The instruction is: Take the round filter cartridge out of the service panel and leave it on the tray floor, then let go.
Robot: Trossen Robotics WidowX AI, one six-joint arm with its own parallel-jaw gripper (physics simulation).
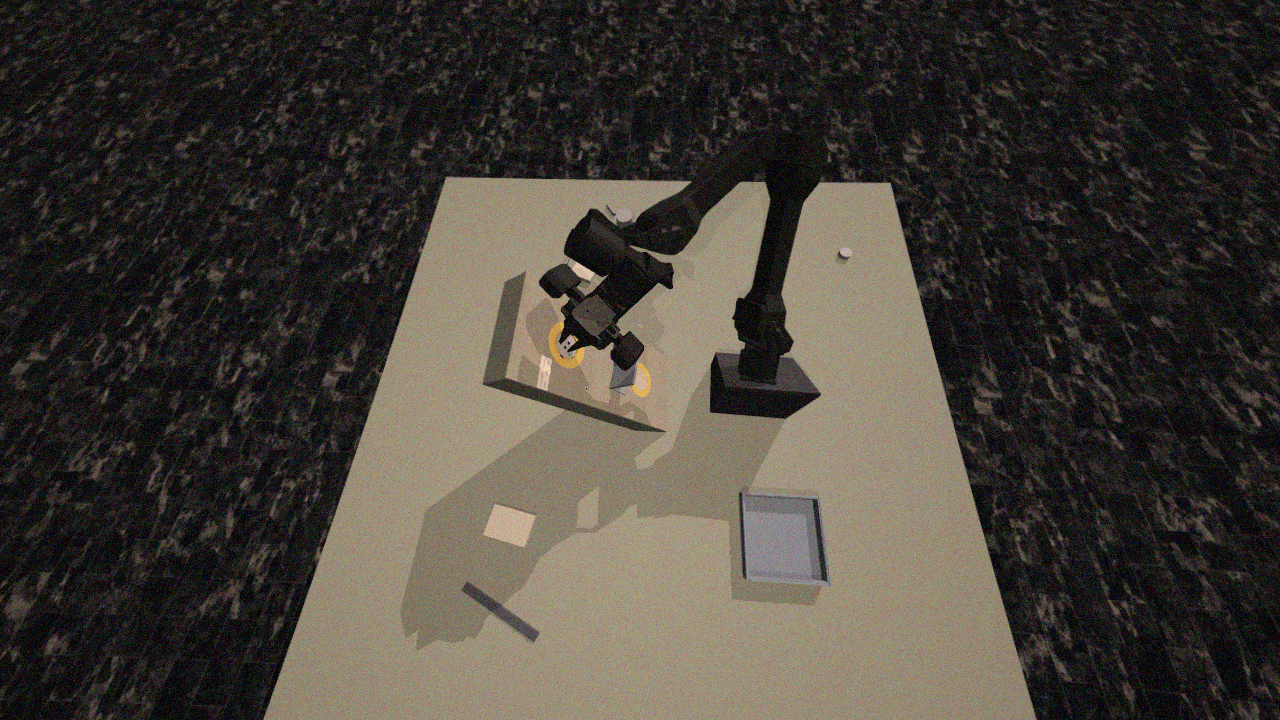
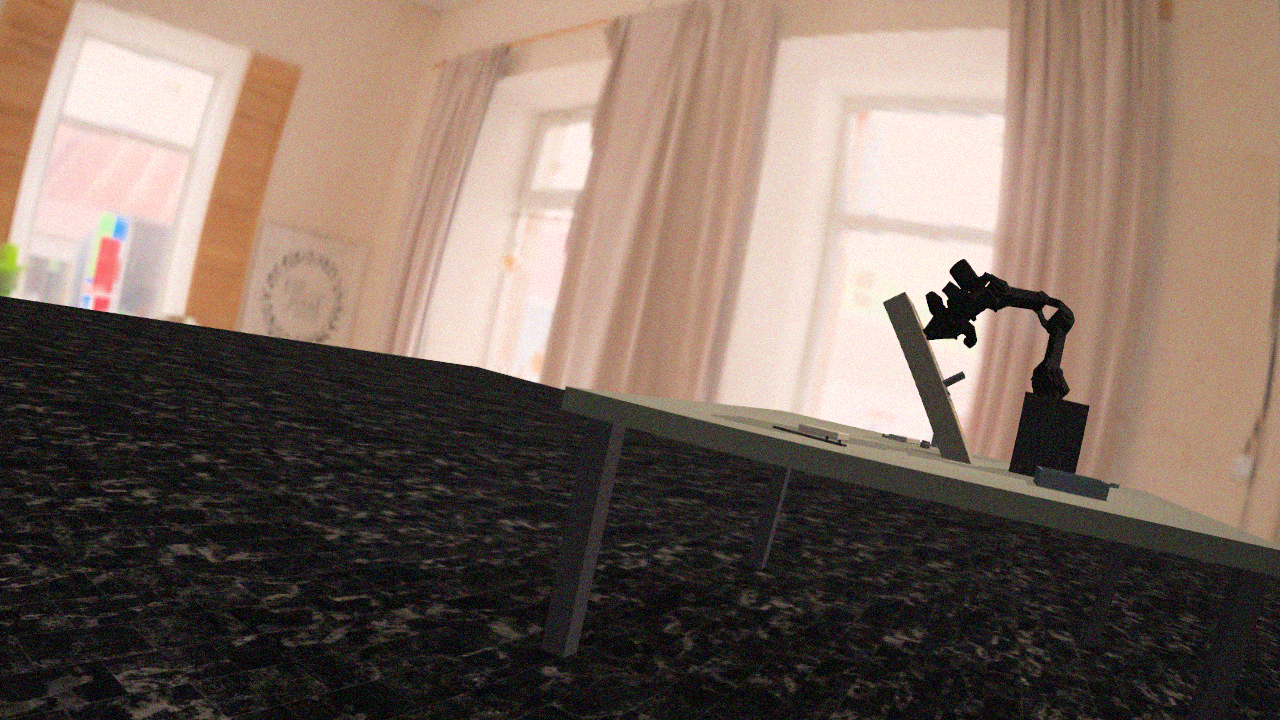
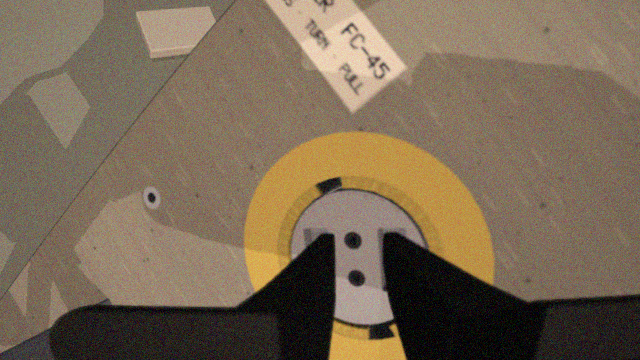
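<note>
The service panel (image 1: 503, 331) (image 2: 926, 376) (image 3: 200, 125) stands tilted on the table. The round filter cartridge (image 1: 564, 340) (image 3: 355, 210), a pale grey disc with two dark holes and two slots, sits in the panel inside a yellow ring (image 3: 270, 200). Dark marks show at the disc's upper left and lower right edges. My gripper (image 1: 567, 347) (image 2: 929, 335) (image 3: 358, 246) has its fingertips at the two slots and is shut on the bar between them. How deep the tips reach is hidden. The grey-blue tray (image 1: 778, 537) (image 2: 1070, 481) lies at the front right with a bare floor.
A smaller yellow ring (image 1: 640, 379) and a grey part (image 1: 623, 376) (image 2: 955, 379) that sticks out are lower on the panel. A beige block (image 1: 510, 524) and a dark bar (image 1: 501, 612) lie at the front left. White pieces (image 1: 623, 216) (image 1: 845, 254) lie at the back.
</note>
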